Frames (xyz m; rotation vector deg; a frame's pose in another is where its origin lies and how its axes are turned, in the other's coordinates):
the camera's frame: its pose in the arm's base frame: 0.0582 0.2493 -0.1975 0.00 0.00 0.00
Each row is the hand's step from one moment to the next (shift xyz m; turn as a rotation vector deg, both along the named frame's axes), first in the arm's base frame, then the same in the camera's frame.
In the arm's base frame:
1: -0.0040 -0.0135 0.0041 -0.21 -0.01 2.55
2: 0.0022 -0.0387 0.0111 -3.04 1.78 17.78
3: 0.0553 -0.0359 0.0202 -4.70 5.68 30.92
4: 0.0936 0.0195 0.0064 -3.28 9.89 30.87
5: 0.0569 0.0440 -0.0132 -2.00 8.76 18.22
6: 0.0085 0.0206 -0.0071 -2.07 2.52 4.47
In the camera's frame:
1: -0.0040 -0.0135 0.0041 -0.21 -0.01 2.55
2: 0.0022 -0.0387 0.0111 -3.04 1.78 17.78
3: 0.0553 -0.0359 0.0202 -4.70 5.68 30.92
4: 0.0936 0.0195 0.0064 -3.28 9.89 30.87
5: 0.0569 0.0440 -0.0132 -2.00 8.76 18.22
6: 0.0085 0.0206 -0.0071 -2.07 2.52 4.47

